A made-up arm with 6 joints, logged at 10 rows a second.
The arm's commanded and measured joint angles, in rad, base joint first. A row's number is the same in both.
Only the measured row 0 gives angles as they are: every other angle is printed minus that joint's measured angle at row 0.
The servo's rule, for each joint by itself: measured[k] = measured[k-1] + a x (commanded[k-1-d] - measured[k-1]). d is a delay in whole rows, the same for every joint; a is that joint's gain. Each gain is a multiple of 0.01, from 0.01 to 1. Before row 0 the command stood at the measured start. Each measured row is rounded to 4 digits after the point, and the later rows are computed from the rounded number. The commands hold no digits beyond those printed.
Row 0, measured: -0.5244 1.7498 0.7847 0.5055 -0.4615 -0.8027
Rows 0 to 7, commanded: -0.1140 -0.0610 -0.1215 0.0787 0.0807 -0.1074; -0.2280 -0.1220 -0.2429 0.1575 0.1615 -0.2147; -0.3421 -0.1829 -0.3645 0.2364 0.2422 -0.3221; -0.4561 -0.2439 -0.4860 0.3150 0.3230 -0.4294; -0.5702 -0.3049 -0.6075 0.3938 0.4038 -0.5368; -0.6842 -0.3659 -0.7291 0.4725 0.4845 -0.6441; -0.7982 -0.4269 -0.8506 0.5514 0.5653 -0.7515; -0.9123 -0.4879 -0.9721 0.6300 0.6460 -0.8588
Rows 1 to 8, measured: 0.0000 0.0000 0.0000 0.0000 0.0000 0.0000; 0.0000 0.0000 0.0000 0.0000 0.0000 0.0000; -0.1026 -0.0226 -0.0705 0.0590 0.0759 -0.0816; -0.2155 -0.0594 -0.1705 0.1329 0.1564 -0.1828; -0.3294 -0.1051 -0.2830 0.2105 0.2371 -0.2887; -0.4434 -0.1565 -0.4007 0.2889 0.3178 -0.3956; -0.5575 -0.2114 -0.5206 0.3676 0.3986 -0.5029; -0.6715 -0.2686 -0.6415 0.4463 0.4793 -0.6102
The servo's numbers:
d 2
a 0.90 0.37 0.58 0.75 0.94 0.76

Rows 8 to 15, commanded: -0.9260 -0.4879 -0.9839 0.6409 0.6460 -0.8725; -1.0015 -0.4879 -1.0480 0.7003 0.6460 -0.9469; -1.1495 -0.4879 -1.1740 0.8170 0.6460 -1.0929; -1.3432 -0.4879 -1.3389 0.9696 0.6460 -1.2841; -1.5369 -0.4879 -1.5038 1.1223 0.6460 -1.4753; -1.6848 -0.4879 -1.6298 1.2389 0.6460 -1.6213; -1.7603 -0.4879 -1.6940 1.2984 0.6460 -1.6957; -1.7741 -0.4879 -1.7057 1.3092 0.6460 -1.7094
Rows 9 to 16, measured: -0.7855 -0.3272 -0.7628 0.5251 0.5601 -0.7176; -0.8996 -0.3867 -0.8842 0.6038 0.6408 -0.8249; -0.9234 -0.4241 -0.9420 0.6316 0.6457 -0.8611; -0.9937 -0.4477 -1.0035 0.6831 0.6460 -0.9263; -1.1339 -0.4626 -1.1024 0.7835 0.6460 -1.0529; -1.3223 -0.4720 -1.2396 0.9231 0.6460 -1.2286; -1.5154 -0.4779 -1.3928 1.0725 0.6460 -1.4161; -1.6679 -0.4816 -1.5303 1.1973 0.6460 -1.5721
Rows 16 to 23, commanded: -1.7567 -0.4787 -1.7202 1.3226 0.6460 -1.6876; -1.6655 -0.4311 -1.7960 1.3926 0.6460 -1.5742; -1.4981 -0.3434 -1.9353 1.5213 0.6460 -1.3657; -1.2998 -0.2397 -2.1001 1.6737 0.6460 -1.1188; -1.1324 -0.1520 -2.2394 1.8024 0.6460 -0.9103; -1.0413 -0.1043 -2.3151 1.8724 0.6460 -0.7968; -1.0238 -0.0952 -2.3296 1.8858 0.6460 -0.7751; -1.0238 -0.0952 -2.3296 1.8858 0.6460 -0.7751
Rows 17 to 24, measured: -1.7511 -0.4839 -1.6252 1.2731 0.6460 -1.6660; -1.7718 -0.4854 -1.6719 1.3002 0.6460 -1.6990; -1.7582 -0.4829 -1.6999 1.3170 0.6460 -1.6903; -1.6748 -0.4637 -1.7556 1.3737 0.6460 -1.6021; -1.5158 -0.4192 -1.8598 1.4844 0.6460 -1.4224; -1.3214 -0.3528 -1.9992 1.6264 0.6460 -1.1917; -1.1513 -0.2785 -2.1385 1.7584 0.6460 -0.9778; -1.0523 -0.2140 -2.2409 1.8439 0.6460 -0.8402
